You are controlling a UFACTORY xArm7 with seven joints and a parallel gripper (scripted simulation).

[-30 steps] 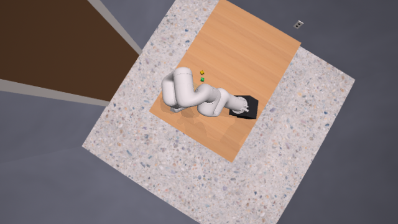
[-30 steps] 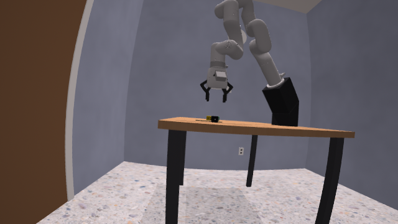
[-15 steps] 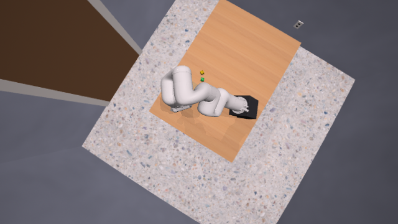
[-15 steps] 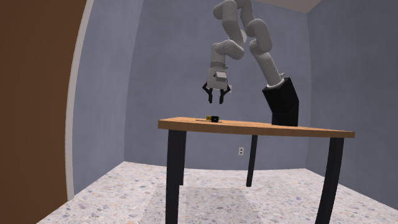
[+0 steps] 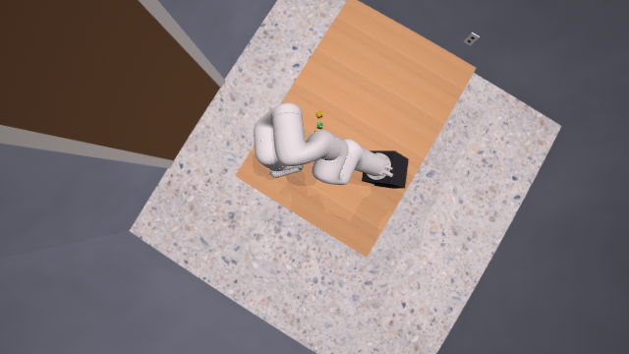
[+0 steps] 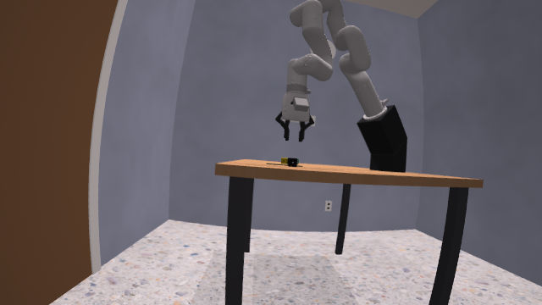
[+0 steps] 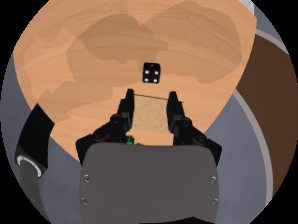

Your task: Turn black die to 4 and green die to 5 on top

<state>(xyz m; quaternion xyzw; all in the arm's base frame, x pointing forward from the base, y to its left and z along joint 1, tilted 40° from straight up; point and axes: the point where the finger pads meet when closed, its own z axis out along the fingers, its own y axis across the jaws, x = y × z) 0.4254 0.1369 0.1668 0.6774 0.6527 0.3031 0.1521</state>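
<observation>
Now: the black die 90 mm below my hand. Round my hand: yellow die: 10 mm behind, 320 mm to the right, 90 mm below; tan mat: 10 mm ahead, 140 mm to the right, 110 mm below; green die: 50 mm behind, 270 mm to the right, 90 mm below.
</observation>
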